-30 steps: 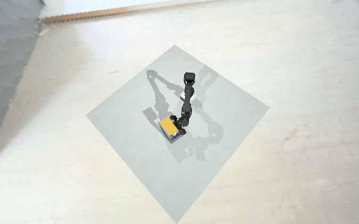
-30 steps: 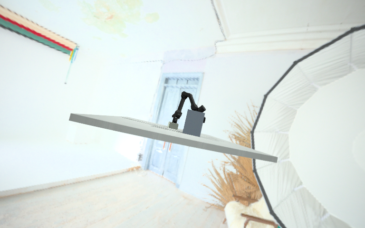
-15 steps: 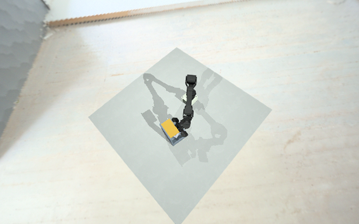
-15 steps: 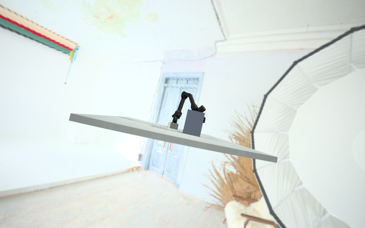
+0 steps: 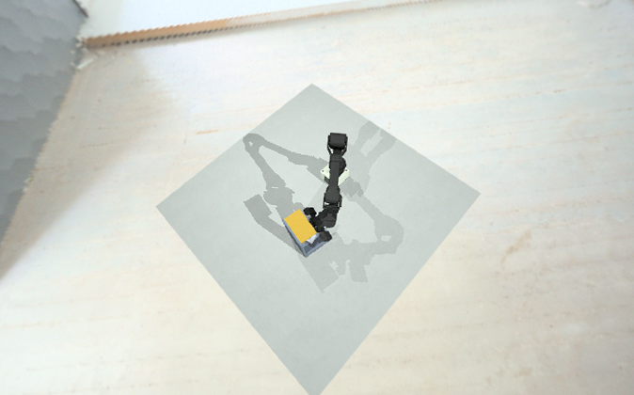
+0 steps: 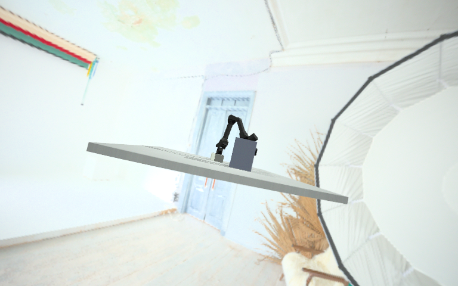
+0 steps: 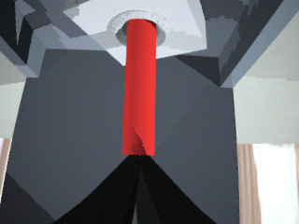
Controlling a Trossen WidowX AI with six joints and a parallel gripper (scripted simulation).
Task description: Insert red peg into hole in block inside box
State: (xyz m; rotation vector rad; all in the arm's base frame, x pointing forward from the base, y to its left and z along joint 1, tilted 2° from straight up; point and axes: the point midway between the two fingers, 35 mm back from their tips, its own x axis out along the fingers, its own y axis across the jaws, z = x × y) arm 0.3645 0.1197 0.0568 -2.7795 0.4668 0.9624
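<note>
Right now my gripper tip is 40 mm above the red peg and 10 mm past it. From my gripper tip the other things lie so: orange roof: 120 mm above, 20 mm to the right, 10 mm ahead; then dark box wall: 50 mm ahead, 30 mm to the right, 10 mm above.
</note>
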